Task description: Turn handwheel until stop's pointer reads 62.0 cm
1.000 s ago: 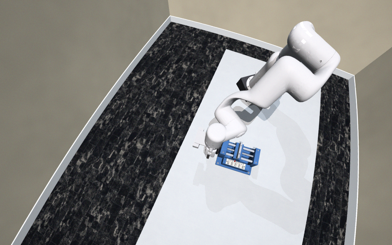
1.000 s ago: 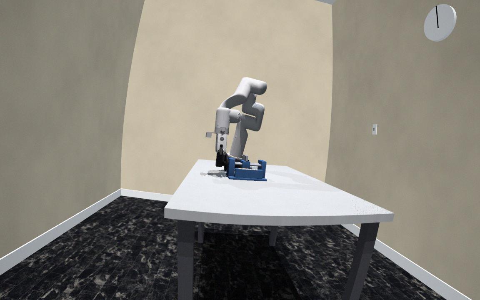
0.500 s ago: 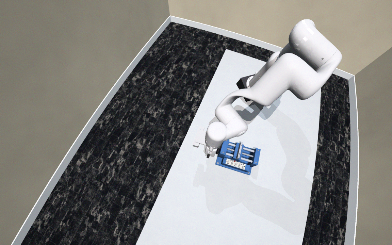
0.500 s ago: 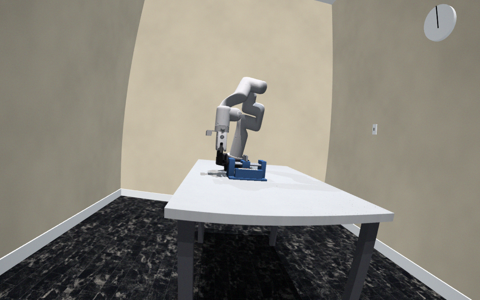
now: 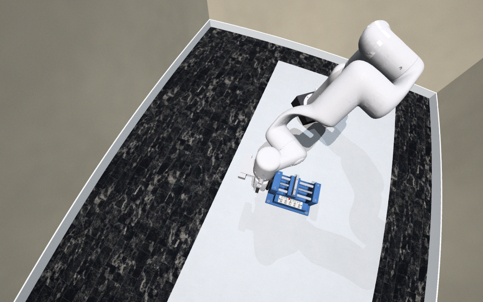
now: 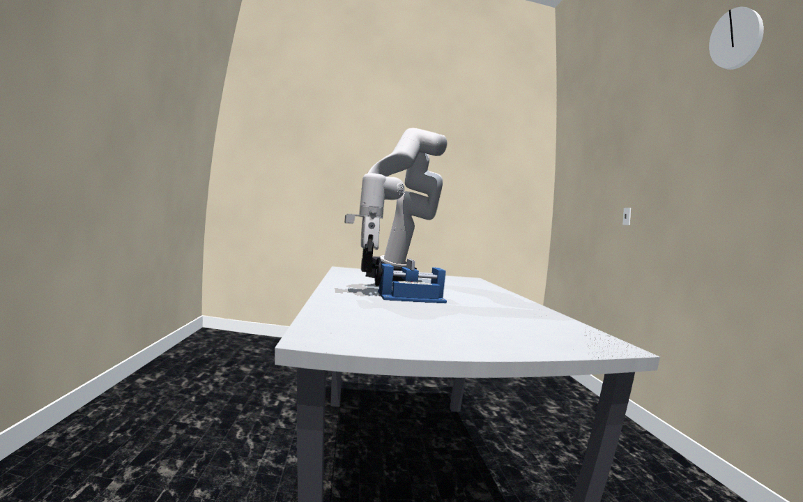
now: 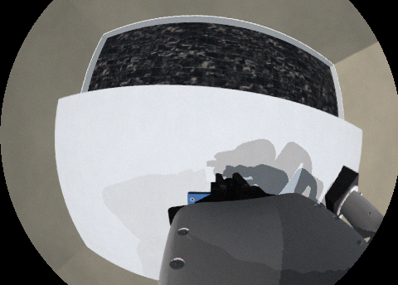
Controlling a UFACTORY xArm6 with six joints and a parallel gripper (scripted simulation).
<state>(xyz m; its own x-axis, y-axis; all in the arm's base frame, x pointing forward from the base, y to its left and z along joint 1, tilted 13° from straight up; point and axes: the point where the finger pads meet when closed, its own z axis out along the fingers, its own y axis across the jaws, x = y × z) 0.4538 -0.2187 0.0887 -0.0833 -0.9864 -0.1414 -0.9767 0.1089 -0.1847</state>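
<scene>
Right now my hand is 150 mm to the right of the stop and 10 mm above it. From my hand the other things lie so: handwheel 20 mm to the left, 10 mm below.
</scene>
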